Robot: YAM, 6 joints.
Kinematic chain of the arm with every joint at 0, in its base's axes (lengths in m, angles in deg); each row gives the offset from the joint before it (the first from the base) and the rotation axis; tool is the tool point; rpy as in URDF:
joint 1: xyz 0 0 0.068 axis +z
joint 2: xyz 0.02 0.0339 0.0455 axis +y
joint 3: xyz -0.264 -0.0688 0 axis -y
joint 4: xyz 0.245 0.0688 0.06 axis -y
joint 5: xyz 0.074 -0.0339 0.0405 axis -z
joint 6: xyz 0.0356 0 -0.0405 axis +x
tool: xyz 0 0 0 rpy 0 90 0
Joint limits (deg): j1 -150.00..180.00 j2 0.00..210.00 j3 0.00..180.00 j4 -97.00..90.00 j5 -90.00..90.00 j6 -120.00..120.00
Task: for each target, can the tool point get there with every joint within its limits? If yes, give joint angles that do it. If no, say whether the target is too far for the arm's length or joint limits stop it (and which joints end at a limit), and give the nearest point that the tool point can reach.
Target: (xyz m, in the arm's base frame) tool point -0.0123 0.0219 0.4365
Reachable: yes | joints 12.04 20.60 37.84 70.80 -42.38 47.33
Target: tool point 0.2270 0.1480 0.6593
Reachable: yes | joints 38.52 101.96 139.00 31.78 45.98 96.53
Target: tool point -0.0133 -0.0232 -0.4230
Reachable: no: joint limits stop it (at a limit: joint 2) | nearest point -0.0371 -0.0647 -0.3357 | short by 0.100 m
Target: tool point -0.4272 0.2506 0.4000
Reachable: yes | joints 145.71 123.40 116.90 30.02 -70.87 -13.04
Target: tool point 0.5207 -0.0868 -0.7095
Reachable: no: too far | nearest point 0.3790 -0.0632 -0.3540 | short by 0.383 m
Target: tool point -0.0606 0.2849 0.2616
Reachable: yes | joints 106.44 79.22 35.78 51.16 39.15 82.65
